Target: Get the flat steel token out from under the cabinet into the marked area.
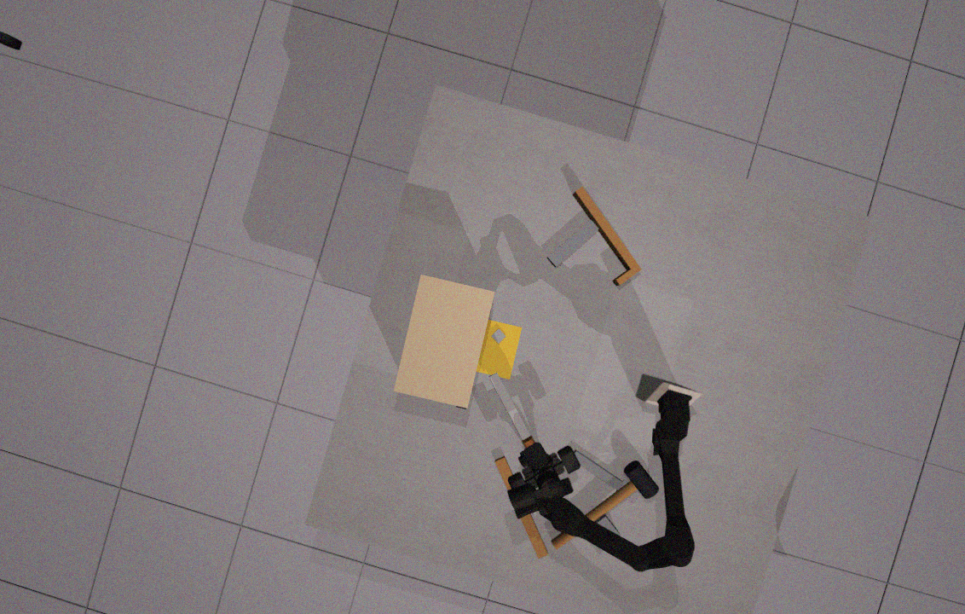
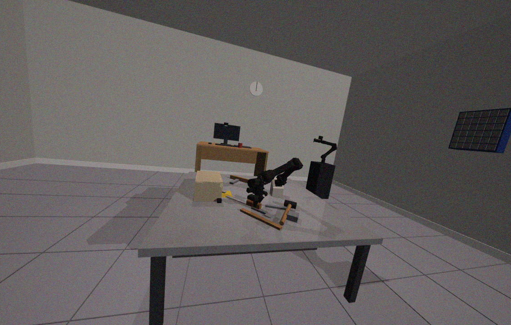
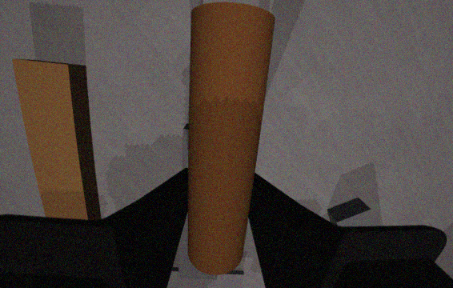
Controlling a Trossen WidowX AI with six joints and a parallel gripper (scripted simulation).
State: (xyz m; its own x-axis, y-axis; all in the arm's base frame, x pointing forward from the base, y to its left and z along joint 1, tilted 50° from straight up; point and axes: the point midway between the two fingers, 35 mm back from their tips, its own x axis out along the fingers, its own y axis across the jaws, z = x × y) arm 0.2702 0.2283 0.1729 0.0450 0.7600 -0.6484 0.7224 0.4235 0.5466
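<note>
Now: gripper tip 60 mm to the right of the grey l-shaped bracket, 50 mm past it and 10 mm above it. Round my gripper tip: grey block: 220 mm behind, 140 mm to the left; then wooden stick: 140 mm to the left, 10 mm below, 10 mm ahead; then grey steel token: 310 mm to the right, 210 mm ahead, 10 mm below.
</note>
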